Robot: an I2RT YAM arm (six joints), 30 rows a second.
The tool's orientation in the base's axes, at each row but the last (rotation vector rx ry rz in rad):
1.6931 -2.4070 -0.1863
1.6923 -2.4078 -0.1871
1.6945 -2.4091 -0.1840
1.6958 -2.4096 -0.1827
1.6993 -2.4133 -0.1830
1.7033 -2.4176 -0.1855
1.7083 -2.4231 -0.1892
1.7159 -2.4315 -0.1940
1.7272 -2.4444 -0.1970
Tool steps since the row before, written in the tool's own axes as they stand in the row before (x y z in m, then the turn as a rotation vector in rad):
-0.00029 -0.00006 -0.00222 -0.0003 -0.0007 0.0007
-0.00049 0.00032 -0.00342 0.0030 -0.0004 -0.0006
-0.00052 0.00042 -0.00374 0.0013 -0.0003 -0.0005
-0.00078 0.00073 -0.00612 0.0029 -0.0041 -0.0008
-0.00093 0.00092 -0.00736 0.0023 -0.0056 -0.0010
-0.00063 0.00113 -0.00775 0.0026 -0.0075 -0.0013
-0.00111 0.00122 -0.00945 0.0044 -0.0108 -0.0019
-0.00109 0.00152 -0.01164 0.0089 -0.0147 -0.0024
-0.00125 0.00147 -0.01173 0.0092 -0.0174 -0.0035
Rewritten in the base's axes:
0.00066 0.00027 0.00212 0.0006 0.0000 -0.0009
0.00065 0.00059 0.00336 -0.0005 -0.0030 0.0008
0.00063 0.00066 0.00369 0.0000 -0.0013 0.0005
0.00096 0.00103 0.00605 0.0030 -0.0041 0.0002
0.00108 0.00122 0.00729 0.0046 -0.0041 0.0000
0.00084 0.00098 0.00775 0.0063 -0.0050 -0.0001
0.00124 0.00140 0.00941 0.0089 -0.0078 0.0000
0.00133 0.00137 0.01163 0.0111 -0.0133 -0.0001
0.00129 0.00137 0.01174 0.0137 -0.0145 0.0005

